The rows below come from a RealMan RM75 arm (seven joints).
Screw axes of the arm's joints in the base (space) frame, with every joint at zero. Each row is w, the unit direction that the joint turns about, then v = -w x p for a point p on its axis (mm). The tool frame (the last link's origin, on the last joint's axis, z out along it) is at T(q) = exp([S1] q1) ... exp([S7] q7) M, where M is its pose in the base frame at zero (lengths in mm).
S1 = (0, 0, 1, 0, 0, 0)
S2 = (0, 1, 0, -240.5, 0, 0)
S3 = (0, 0, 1, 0, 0, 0)
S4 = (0, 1, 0, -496.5, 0, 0)
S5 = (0, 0, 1, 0, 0, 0)
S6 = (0, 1, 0, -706.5, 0, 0)
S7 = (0, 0, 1, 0, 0, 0)
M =
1 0 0 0
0 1 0 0
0 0 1 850.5
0 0 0 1
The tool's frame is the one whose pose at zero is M.
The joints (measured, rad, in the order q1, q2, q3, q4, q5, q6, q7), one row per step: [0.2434, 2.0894, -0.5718, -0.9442, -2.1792, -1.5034, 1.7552]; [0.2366, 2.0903, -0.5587, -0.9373, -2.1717, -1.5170, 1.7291]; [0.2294, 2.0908, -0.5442, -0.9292, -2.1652, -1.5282, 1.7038]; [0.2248, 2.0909, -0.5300, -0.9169, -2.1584, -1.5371, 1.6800]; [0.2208, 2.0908, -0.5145, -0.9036, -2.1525, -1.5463, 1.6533]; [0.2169, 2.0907, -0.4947, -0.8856, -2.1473, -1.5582, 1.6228]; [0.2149, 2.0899, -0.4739, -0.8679, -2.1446, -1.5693, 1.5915]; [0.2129, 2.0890, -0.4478, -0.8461, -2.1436, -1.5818, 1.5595]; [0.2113, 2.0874, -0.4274, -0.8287, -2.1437, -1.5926, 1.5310]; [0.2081, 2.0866, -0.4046, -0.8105, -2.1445, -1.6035, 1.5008]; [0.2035, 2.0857, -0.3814, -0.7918, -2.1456, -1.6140, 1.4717]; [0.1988, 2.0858, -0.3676, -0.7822, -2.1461, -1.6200, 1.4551]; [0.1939, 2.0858, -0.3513, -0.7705, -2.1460, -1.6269, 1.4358]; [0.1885, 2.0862, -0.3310, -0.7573, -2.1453, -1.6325, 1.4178]
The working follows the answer.
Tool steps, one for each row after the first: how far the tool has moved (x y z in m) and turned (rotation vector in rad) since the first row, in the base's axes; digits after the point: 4 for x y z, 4 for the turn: [0.0010, -0.0040, -0.0001, 0.0048, 0.0073, 0.0133]; [0.0027, -0.0081, 0.0000, 0.0119, 0.0136, 0.0231]; [0.0041, -0.0114, -0.0005, 0.0192, 0.0221, 0.0318]; [0.0055, -0.0147, -0.0010, 0.0273, 0.0295, 0.0424]; [0.0071, -0.0187, -0.0020, 0.0359, 0.0404, 0.0533]; [0.0086, -0.0221, -0.0027, 0.0451, 0.0482, 0.0658]; [0.0104, -0.0261, -0.0037, 0.0561, 0.0598, 0.0751]; [0.0118, -0.0293, -0.0043, 0.0646, 0.0665, 0.0858]; [0.0135, -0.0333, -0.0051, 0.0750, 0.0738, 0.0949]; [0.0155, -0.0378, -0.0060, 0.0863, 0.0816, 0.1015]; [0.0169, -0.0411, -0.0065, 0.0941, 0.0857, 0.1034]; [0.0183, -0.0446, -0.0070, 0.1041, 0.0911, 0.1062]; [0.0201, -0.0484, -0.0075, 0.1186, 0.0984, 0.1046]
Tool pose at each row, in the base's axes (x y z in m, rotation vector in rad; rounded; the steps above come from the unrounded poses): [0.3614, 0.2643, 0.0562, -2.3119, 1.2320, 0.4071]; [0.3625, 0.2603, 0.0561, -2.3176, 1.2184, 0.4230]; [0.3642, 0.2562, 0.0562, -2.3189, 1.2070, 0.4377]; [0.3656, 0.2529, 0.0557, -2.3191, 1.1979, 0.4548]; [0.3670, 0.2496, 0.0552, -2.3200, 1.1857, 0.4714]; [0.3685, 0.2456, 0.0541, -2.3206, 1.1743, 0.4928]; [0.3700, 0.2422, 0.0534, -2.3214, 1.1596, 0.5111]; [0.3719, 0.2382, 0.0525, -2.3186, 1.1491, 0.5338]; [0.3732, 0.2349, 0.0519, -2.3186, 1.1362, 0.5497]; [0.3749, 0.2309, 0.0511, -2.3157, 1.1241, 0.5668]; [0.3769, 0.2264, 0.0502, -2.3103, 1.1148, 0.5839]; [0.3783, 0.2232, 0.0497, -2.3049, 1.1108, 0.5932]; [0.3797, 0.2196, 0.0491, -2.2979, 1.1053, 0.6053]; [0.3815, 0.2159, 0.0487, -2.2842, 1.1035, 0.6204]

